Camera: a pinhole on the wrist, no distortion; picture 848 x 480 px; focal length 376.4 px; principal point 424.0 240.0 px. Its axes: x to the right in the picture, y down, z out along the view. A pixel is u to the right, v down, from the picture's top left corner.
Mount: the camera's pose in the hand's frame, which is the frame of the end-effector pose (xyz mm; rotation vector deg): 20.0 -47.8 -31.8 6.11 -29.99 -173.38
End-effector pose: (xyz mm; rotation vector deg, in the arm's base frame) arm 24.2 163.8 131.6 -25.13 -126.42 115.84
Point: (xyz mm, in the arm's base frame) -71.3 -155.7 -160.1
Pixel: 378.9 119.4
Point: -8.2 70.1 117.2
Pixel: 432.2 227.7
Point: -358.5 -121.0 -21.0
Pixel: 145.6 274.4
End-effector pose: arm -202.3 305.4 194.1 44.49 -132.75 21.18
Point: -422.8 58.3 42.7
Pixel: 265.5 388.2
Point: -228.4 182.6 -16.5
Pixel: 545.9 397.5
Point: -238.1 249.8 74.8
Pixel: 516.9 287.2
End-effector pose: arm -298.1 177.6 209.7 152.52 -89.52 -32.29
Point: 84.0 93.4 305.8
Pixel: behind the camera
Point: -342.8 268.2 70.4
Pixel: 545.7 332.6
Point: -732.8 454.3 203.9
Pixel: outside the picture
